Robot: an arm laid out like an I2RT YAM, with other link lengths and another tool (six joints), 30 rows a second.
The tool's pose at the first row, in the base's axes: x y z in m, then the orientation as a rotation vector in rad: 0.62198 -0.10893 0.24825 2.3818 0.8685 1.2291
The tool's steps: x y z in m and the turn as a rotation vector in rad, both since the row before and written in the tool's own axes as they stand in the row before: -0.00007 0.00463 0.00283 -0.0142 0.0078 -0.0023; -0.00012 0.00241 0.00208 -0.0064 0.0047 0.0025; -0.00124 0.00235 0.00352 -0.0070 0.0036 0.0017; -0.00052 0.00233 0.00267 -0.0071 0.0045 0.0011; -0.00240 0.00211 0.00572 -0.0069 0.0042 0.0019; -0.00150 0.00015 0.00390 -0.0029 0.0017 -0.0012; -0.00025 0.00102 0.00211 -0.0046 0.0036 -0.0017; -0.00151 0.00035 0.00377 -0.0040 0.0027 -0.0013; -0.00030 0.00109 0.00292 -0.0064 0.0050 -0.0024; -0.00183 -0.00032 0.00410 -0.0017 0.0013 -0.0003; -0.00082 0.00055 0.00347 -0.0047 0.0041 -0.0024
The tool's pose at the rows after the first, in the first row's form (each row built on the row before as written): 0.62597 -0.11253 0.24903 2.3658 0.8618 1.2404; 0.62850 -0.11447 0.24908 2.3606 0.8553 1.2483; 0.63171 -0.11712 0.24761 2.3548 0.8488 1.2546; 0.63451 -0.11928 0.24708 2.3481 0.8432 1.2618; 0.63899 -0.12256 0.24360 2.3422 0.8368 1.2688; 0.64169 -0.12373 0.24063 2.3383 0.8362 1.2709; 0.64370 -0.12472 0.23990 2.3319 0.8354 1.2754; 0.64637 -0.12606 0.23713 2.3267 0.8343 1.2788; 0.64908 -0.12716 0.23601 2.3178 0.8331 1.2850; 0.65172 -0.12822 0.23252 2.3157 0.8324 1.2867; 0.65452 -0.12927 0.23051 2.3085 0.8324 1.2915
